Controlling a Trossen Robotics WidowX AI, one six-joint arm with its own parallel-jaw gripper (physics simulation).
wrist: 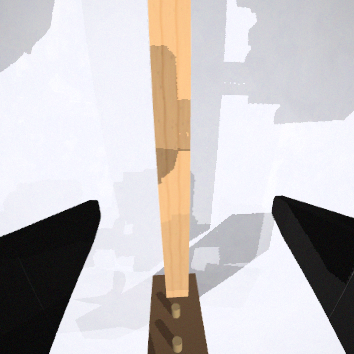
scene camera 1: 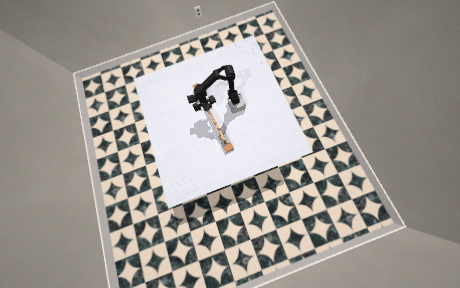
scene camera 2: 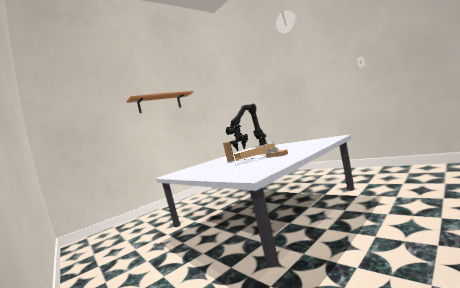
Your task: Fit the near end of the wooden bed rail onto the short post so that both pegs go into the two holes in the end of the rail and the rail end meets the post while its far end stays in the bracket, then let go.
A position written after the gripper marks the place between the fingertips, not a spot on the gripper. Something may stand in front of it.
The gripper [wrist: 187,206] is open and holds nothing. Also in view: a wooden bed rail [wrist: 169,35]. Further things: a short wooden post [wrist: 189,325].
